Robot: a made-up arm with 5 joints. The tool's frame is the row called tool. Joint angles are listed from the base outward.
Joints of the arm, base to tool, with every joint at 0 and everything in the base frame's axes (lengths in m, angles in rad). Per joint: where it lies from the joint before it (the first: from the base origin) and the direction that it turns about. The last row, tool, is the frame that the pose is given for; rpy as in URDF.
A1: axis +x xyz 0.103 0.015 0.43
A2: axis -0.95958 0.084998 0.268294 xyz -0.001 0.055 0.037
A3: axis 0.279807 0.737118 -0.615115 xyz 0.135 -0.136 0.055
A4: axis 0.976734 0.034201 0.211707 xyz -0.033 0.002 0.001
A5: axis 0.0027 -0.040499 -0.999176 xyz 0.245 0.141 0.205
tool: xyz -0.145 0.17 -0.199 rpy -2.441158 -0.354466 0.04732
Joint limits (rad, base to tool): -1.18..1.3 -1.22..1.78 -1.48..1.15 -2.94..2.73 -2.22..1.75
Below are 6 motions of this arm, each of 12 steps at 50 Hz.
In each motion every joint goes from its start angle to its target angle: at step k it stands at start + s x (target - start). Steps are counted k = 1, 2, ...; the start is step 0. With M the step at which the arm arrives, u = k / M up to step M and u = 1 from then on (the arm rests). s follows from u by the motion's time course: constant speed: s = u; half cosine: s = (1 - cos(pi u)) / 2; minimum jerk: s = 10 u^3 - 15 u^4 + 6 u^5.
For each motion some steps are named. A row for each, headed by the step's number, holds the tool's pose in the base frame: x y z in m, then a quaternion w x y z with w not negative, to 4 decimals.
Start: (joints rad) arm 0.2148 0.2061 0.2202 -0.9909 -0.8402
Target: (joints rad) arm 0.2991 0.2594 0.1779 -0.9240 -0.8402
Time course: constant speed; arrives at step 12
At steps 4, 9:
4: 0.2453 0.0295 0.4307 0.0267 -0.9277 -0.2946 0.2279
9: 0.2457 0.0318 0.4342 0.0401 -0.9259 -0.3074 0.2159

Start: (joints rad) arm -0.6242 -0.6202 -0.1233 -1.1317 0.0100
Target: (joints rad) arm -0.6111 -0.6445 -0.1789 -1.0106 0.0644
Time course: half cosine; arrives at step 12
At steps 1, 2, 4, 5, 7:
1: 0.3963 0.0253 0.2652 0.2573 0.9384 0.0045 0.2306
2: 0.3970 0.0274 0.2658 0.2542 0.9386 0.0046 0.2332
4: 0.3994 0.0350 0.2682 0.2427 0.9393 0.0046 0.2425
5: 0.4009 0.0399 0.2698 0.2351 0.9396 0.0047 0.2486
7: 0.4040 0.0507 0.2738 0.2187 0.9401 0.0047 0.2615

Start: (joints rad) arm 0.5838 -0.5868 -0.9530 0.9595 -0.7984
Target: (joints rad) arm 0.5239 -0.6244 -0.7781 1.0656 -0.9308
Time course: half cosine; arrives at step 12
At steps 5, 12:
5: 0.0800 -0.0902 0.4520 0.5852 -0.1095 -0.6228 -0.5076
12: 0.0999 -0.1040 0.4479 0.5993 -0.0663 -0.6154 -0.5076

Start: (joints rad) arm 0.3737 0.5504 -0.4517 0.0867 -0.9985
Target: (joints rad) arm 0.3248 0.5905 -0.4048 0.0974 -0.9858
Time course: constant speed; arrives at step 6
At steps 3, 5, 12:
3: 0.1913 0.0449 0.5419 0.2093 -0.6666 -0.7104 0.0841
5: 0.1915 0.0494 0.5424 0.2060 -0.6724 -0.7047 0.0946
12: 0.1917 0.0517 0.5426 0.2043 -0.6752 -0.7017 0.0998

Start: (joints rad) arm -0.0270 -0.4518 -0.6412 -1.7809 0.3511
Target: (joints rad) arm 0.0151 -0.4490 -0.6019 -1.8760 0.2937
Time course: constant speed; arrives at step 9
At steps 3, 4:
3: 0.5572 -0.1081 0.3299 0.4238 0.7357 -0.1339 0.5111
4: 0.5554 -0.1112 0.3278 0.4267 0.7374 -0.1347 0.5060

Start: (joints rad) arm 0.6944 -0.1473 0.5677 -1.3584 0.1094
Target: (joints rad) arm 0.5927 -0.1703 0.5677 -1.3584 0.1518
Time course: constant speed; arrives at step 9
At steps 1, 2, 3, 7, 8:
1: 0.2906 0.1741 0.2588 0.1316 -0.9830 0.0724 0.1057
2: 0.2914 0.1730 0.2566 0.1262 -0.9837 0.0749 0.1043
3: 0.2921 0.1718 0.2544 0.1208 -0.9843 0.0774 0.1028
7: 0.2951 0.1668 0.2455 0.0991 -0.9865 0.0873 0.0967
8: 0.2959 0.1654 0.2433 0.0937 -0.9870 0.0898 0.0952

